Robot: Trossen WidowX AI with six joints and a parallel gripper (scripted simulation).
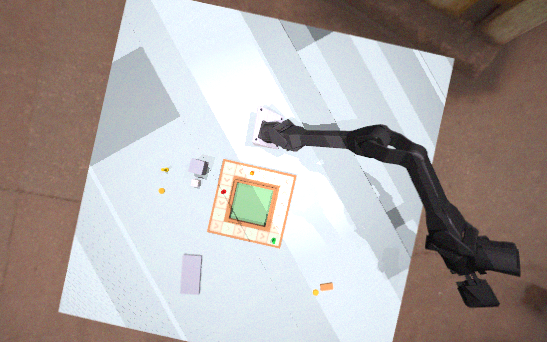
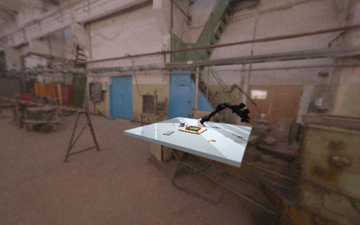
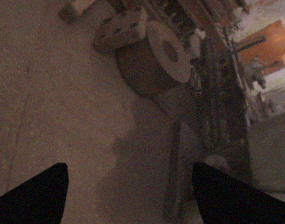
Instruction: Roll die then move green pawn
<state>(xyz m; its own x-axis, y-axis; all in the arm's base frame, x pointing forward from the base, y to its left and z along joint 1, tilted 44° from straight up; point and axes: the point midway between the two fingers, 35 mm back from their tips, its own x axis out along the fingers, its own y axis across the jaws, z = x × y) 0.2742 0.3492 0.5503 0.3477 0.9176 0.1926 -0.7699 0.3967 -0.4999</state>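
Now: gripper tip 88 cm to the left of the grey die, 20 cm above it and 3 cm past it. From my gripper tip the other things lie so: orange pawn 68 cm to the right, 19 cm below, 12 cm behind; then green tray 65 cm to the right, 21 cm below; then green pawn 54 cm to the right, 19 cm below, 11 cm ahead.
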